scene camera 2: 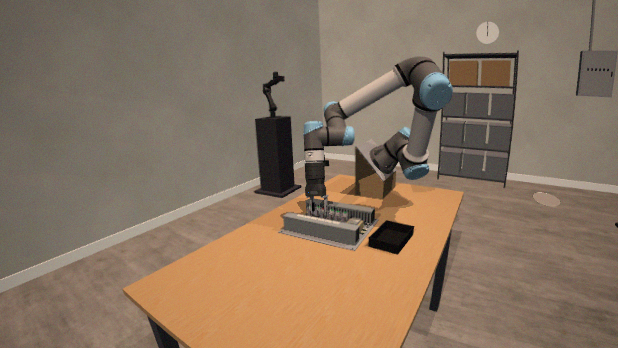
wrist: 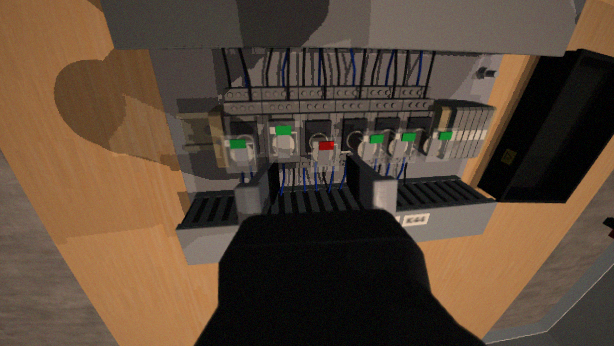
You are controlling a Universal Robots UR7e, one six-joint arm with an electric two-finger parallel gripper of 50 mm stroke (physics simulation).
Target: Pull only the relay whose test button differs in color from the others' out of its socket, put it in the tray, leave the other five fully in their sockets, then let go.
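Frame: origin at the arm's base, x ahead, y left, z up, level; millimetres.
Seen in the pictures: gripper, fingertip midpoint: (scene camera 2: 319,211) (wrist: 312,171); arm's base at its link origin: (scene camera 2: 380,161).
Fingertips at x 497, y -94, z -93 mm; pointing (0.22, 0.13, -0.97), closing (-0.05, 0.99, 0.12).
Observation:
Offsets run from my fingertips to a thing's top centre.
The relay with the red test button {dx -16, dy +9, dz +5 mm} (wrist: 325,156) sits in the row of sockets in the wrist view, third from the left. Relays with green test buttons stand on both sides of it, such as one green-button relay {dx -21, dy -21, dz +6 mm} (wrist: 283,142) to its left and another green-button relay {dx -17, dy +42, dz +5 mm} (wrist: 367,148) to its right. All appear to be in their sockets. My gripper (scene camera 2: 318,205) (wrist: 312,171) is open and empty, pointing down over the row. In the wrist view its two fingers show just below the red-button relay, one to each side. The black tray {dx -4, dy +293, dz -31 mm} (scene camera 2: 384,245) (wrist: 537,135) stands beside the panel.
Grey slotted wire ducts run along both sides of the relays; the near duct {dx +69, dy +38, dz -3 mm} (scene camera 2: 320,229) and the far duct {dx -103, dy +38, dz -3 mm} (scene camera 2: 350,210) rise from the panel plate. Terminal blocks {dx -18, dy +146, dz -19 mm} (wrist: 470,131) stand at the tray end of the row. Black and blue wires run into the ducts.

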